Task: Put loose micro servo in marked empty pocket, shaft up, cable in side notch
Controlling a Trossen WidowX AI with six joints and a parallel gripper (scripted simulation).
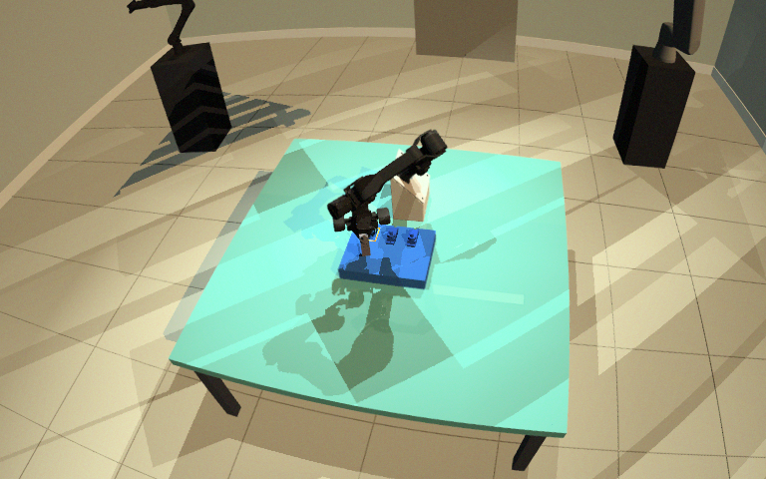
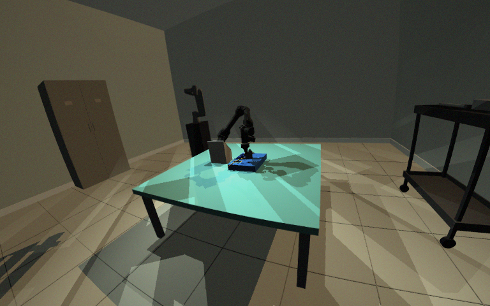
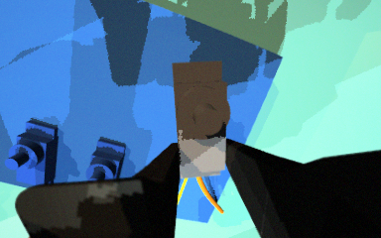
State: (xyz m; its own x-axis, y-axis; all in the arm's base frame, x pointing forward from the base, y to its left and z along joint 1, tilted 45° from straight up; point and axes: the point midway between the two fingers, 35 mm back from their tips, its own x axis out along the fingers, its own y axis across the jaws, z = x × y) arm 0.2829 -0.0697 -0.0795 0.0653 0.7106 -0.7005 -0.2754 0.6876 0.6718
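Right now my gripper tip is 100 mm above the blue deck, 70 mm to the right of it and 20 mm short of it.
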